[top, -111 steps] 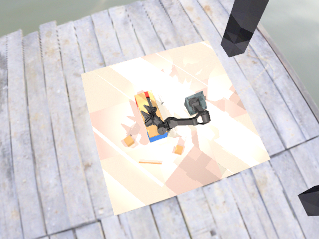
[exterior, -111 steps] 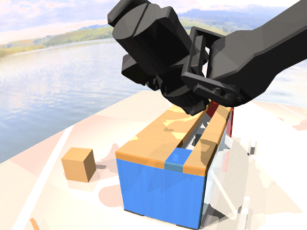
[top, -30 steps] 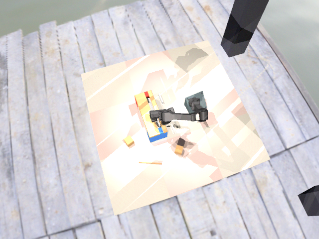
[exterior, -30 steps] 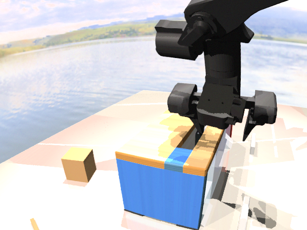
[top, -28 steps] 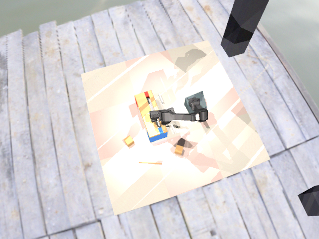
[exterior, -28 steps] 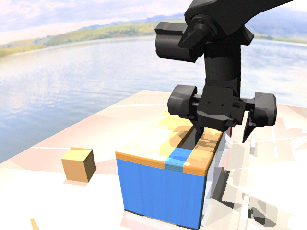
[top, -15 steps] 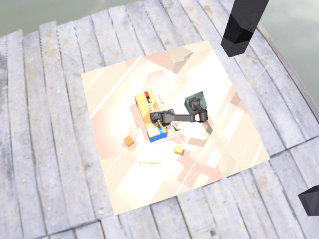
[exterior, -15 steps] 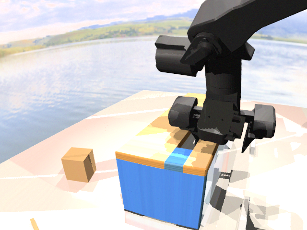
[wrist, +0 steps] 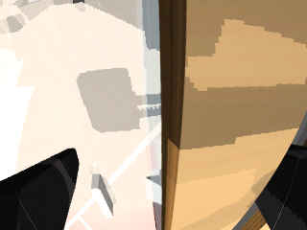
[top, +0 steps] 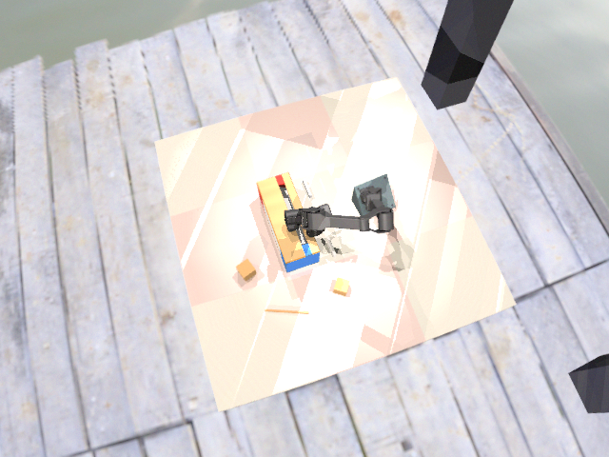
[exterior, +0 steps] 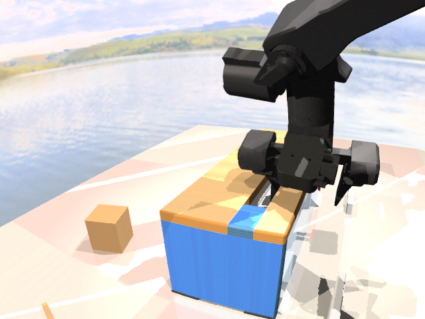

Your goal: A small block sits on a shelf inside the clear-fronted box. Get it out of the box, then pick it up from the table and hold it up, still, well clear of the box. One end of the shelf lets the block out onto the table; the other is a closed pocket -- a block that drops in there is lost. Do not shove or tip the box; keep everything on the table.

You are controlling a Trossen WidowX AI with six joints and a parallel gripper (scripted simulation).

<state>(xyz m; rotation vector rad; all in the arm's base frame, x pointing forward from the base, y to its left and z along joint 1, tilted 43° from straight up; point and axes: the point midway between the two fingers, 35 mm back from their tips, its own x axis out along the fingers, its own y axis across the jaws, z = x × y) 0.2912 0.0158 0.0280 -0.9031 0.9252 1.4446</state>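
Now: the dark grey block 50 mm ahead of my gripper tip and 20 mm to the right of it. From my gripper tip the other things lie so: box: 30 mm to the right, 30 mm ahead, 20 mm below; then thin wooden stick: 320 mm to the left, 200 mm ahead, 80 mm below.
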